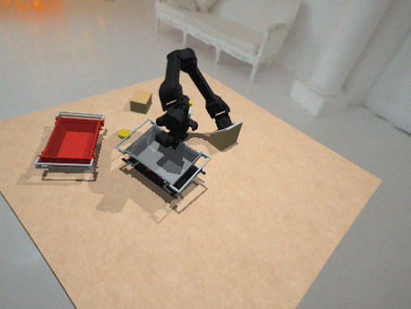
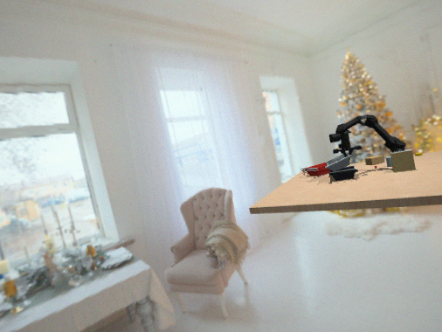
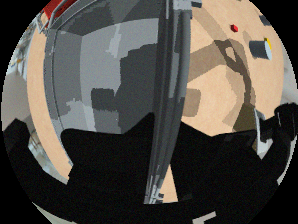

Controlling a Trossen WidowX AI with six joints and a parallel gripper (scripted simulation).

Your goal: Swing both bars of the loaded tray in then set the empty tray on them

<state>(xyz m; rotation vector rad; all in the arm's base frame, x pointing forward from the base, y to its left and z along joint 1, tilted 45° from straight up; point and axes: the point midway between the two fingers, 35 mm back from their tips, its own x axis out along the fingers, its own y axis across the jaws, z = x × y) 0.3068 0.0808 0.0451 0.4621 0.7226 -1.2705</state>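
Now: gripper tip 7 cm short of the grey tray, 2 cm to the right of it and 1 cm below it. From my gripper tip the other things lie so: cardboard box: 46 cm to the right, 12 cm behind, 8 cm below; then small red block: 24 cm to the right, 14 cm behind, 11 cm below.
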